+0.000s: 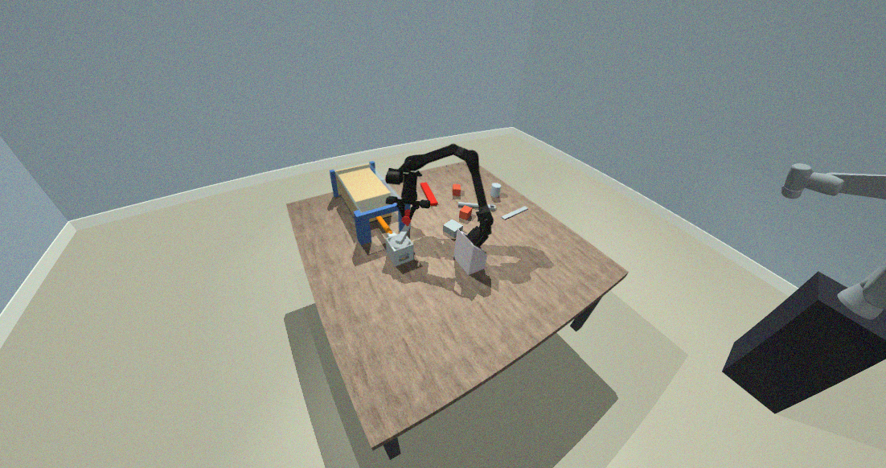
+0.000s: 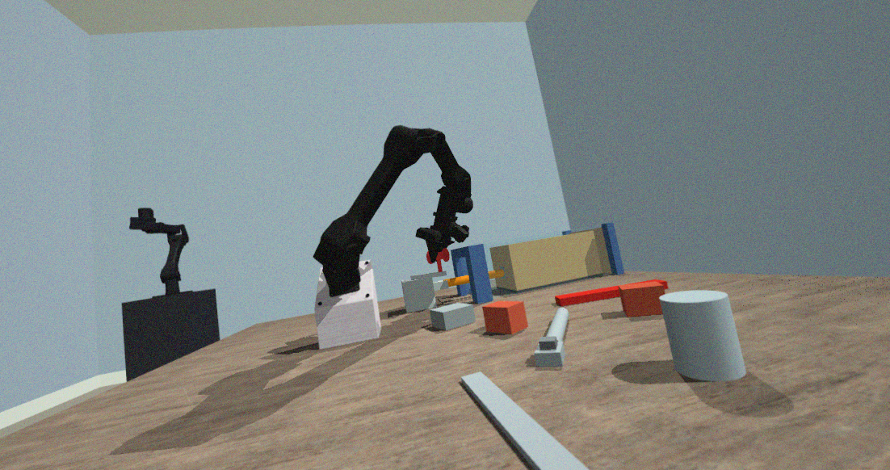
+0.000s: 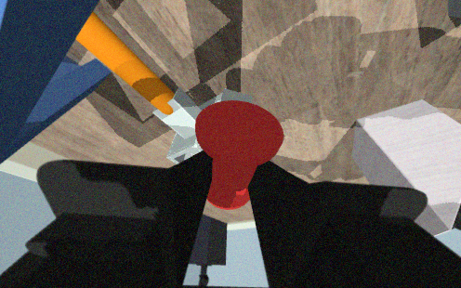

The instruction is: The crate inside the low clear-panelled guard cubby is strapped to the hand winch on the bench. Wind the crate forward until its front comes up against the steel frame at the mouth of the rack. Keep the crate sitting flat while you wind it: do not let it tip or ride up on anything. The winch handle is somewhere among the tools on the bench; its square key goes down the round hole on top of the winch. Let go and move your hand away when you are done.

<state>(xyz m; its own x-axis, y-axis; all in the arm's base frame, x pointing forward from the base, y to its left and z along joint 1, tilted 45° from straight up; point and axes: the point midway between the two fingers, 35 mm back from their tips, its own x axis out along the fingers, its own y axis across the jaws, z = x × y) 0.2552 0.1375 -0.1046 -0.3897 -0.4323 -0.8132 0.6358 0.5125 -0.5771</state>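
My gripper tip is 3 cm above the winch handle, 2 cm to the right of it and 1 cm past it. From my gripper tip the other things lie so: blue steel frame 10 cm ahead, 6 cm to the left, 3 cm below; grey winch 10 cm below, 7 cm behind, 6 cm to the left; red knob 1 cm to the right, 1 cm ahead.
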